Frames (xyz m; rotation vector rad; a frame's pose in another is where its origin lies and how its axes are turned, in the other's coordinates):
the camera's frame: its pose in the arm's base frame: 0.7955 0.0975 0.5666 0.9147 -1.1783 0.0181
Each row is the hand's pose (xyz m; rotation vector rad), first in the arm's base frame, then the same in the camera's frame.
Working: the arm's base frame: its pose in the camera's frame: -0.7460 -0.0406 0.6366 -0.9147 1.1783 -0.0181

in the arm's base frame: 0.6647 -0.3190 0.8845 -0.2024 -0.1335 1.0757
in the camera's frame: 0.3776 -0.0208 0.3855 -0.3482 1.4313 1.0245
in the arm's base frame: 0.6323 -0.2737 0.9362 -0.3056 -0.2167 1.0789
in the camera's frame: 0.3853 0.0548 0.3868 -0.4224 1.3567 1.1242
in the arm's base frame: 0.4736 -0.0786 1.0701 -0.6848 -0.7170 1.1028
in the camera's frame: 0.3395 0.3357 0.4003 -0.6269 0.8540 1.5493
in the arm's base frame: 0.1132 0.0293 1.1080 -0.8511 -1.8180 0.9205
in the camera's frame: 0.1695 0.5942 0.6177 -0.5752 -0.3293 1.7736
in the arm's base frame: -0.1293 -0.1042 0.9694 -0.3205 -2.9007 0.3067
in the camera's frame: 0.0142 0.5346 0.8788 -0.1773 -1.4683 1.2803
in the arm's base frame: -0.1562 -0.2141 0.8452 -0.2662 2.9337 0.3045
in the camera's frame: -0.0482 0.4002 0.9581 0.0972 -1.9746 0.6969
